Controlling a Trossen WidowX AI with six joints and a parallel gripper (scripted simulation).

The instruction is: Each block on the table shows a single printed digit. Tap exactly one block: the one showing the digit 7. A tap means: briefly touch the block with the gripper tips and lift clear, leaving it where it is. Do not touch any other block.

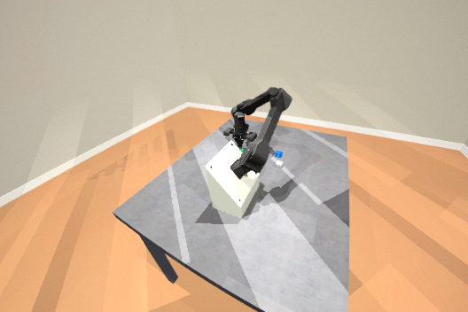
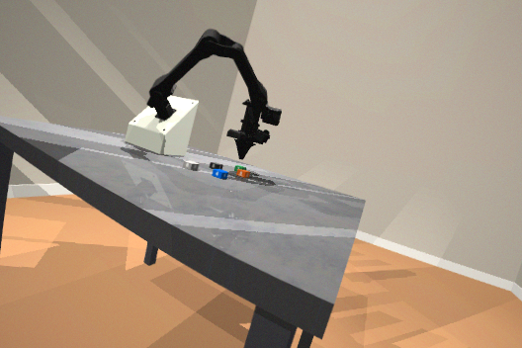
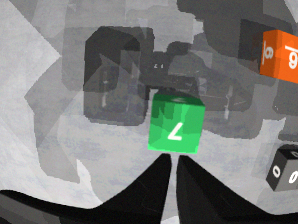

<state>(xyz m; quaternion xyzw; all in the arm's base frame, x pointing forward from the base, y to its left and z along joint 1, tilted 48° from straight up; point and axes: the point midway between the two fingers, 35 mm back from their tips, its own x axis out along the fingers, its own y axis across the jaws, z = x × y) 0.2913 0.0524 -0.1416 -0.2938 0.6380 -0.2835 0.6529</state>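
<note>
The green block is 10 mm ahead of my gripper tip and 30 mm below it. The rest, counted from my gripper tip: orange block: 60 mm ahead, 80 mm to the right, 30 mm below; then black block: 20 mm behind, 110 mm to the right, 30 mm below; then blue block: 70 mm ahead, 220 mm to the right, 30 mm below.
</note>
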